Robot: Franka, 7 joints.
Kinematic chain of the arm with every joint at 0, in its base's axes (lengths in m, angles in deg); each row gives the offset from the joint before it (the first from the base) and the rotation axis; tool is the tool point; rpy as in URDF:
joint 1: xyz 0 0 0.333 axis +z
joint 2: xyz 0 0 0 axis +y
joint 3: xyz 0 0 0.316 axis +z
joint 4: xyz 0.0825 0 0 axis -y
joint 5: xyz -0.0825 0 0.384 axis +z
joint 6: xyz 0 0 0 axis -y
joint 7: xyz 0.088 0 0 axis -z
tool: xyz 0 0 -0.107 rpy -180 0 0
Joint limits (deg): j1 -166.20..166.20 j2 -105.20..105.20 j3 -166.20..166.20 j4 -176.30..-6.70 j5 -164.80..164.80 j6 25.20..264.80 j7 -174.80..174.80
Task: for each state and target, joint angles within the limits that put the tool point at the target. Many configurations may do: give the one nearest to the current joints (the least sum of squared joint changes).
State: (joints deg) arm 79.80 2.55 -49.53 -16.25 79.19 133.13 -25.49
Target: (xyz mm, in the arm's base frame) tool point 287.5 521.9 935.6
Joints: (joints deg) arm 80.51 26.13 -45.58 -33.83 77.63 126.58 -25.49
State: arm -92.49 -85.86 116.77 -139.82 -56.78 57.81 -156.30
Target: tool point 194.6 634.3 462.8
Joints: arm -55.63 -75.03 102.00 -81.46 -77.00 71.60 -156.30
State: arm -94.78 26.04 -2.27 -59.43 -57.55 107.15 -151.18
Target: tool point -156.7 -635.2 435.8
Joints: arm -94.71 23.10 -2.40 -88.26 -51.20 92.12 -151.18
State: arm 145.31 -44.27 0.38 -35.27 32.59 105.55 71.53
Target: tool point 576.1 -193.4 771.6
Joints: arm 161.20 -83.86 -9.49 -36.26 27.40 73.57 71.53
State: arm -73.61 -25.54 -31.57 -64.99 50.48 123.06 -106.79
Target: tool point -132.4 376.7 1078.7
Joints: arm -88.77 -48.79 -24.87 -36.17 52.19 131.07 -106.79
